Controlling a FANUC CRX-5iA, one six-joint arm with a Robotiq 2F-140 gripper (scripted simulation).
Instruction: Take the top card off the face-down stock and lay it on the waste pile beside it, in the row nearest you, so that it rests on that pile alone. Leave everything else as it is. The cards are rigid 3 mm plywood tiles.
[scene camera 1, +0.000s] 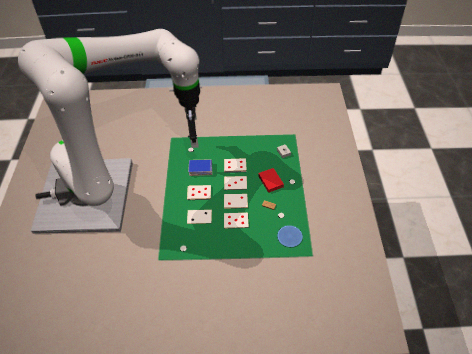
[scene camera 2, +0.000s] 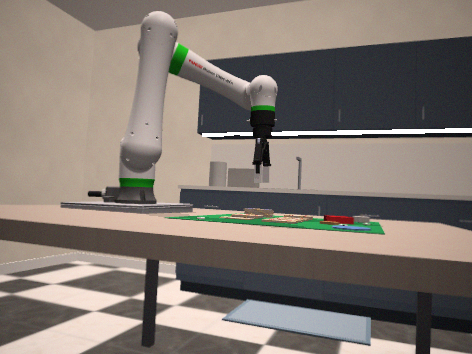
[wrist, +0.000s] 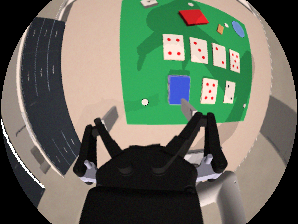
I see my gripper (scene camera 2: 262, 182).
My gripper also shows in the wrist view (wrist: 148, 107).
